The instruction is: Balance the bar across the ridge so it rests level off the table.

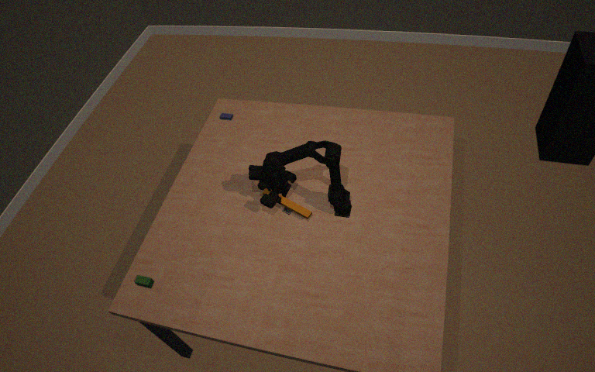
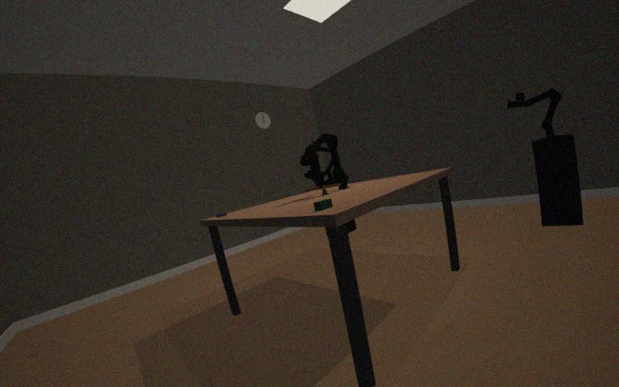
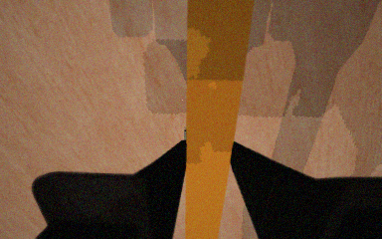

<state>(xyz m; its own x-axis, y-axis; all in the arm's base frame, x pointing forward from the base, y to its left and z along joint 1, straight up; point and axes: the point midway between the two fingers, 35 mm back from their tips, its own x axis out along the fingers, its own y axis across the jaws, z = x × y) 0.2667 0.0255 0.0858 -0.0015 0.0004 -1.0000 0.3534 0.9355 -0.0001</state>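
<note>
The orange bar is 3 cm behind my gripper tip and 1 cm to the left of it. The rest, counted from my gripper tip: green block: 47 cm ahead, 47 cm to the left, 3 cm below; blue block: 47 cm ahead, 53 cm to the right, 4 cm below.
</note>
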